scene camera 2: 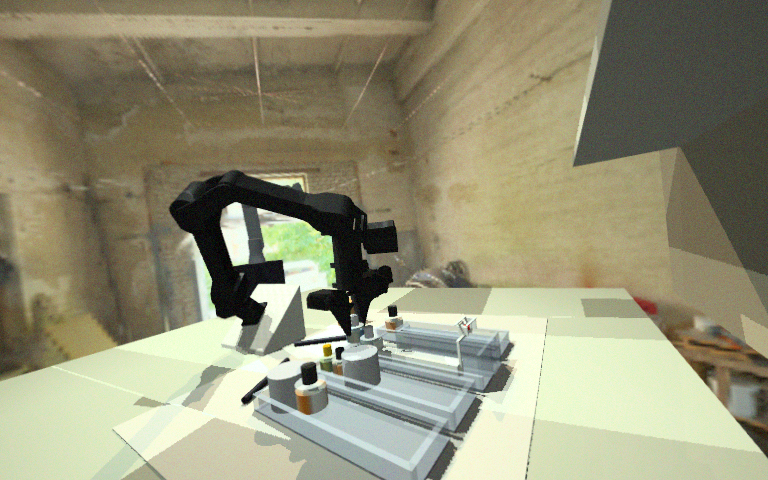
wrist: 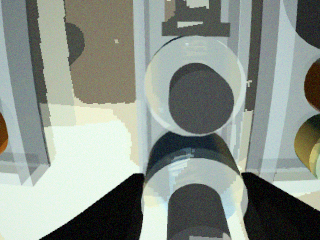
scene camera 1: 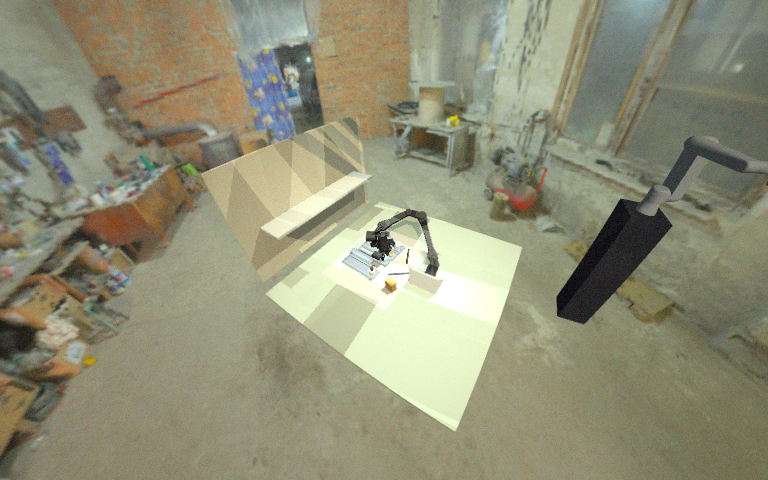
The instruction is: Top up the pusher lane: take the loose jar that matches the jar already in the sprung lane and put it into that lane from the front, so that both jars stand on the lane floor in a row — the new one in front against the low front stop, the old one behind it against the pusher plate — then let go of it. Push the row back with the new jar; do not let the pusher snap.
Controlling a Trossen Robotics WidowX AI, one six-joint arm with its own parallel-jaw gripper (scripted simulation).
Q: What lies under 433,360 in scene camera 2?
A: A pusher plate.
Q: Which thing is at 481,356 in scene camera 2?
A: A sprung lane.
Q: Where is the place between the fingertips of the gripper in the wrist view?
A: At 192,183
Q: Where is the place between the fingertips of the gripper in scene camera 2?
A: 355,332
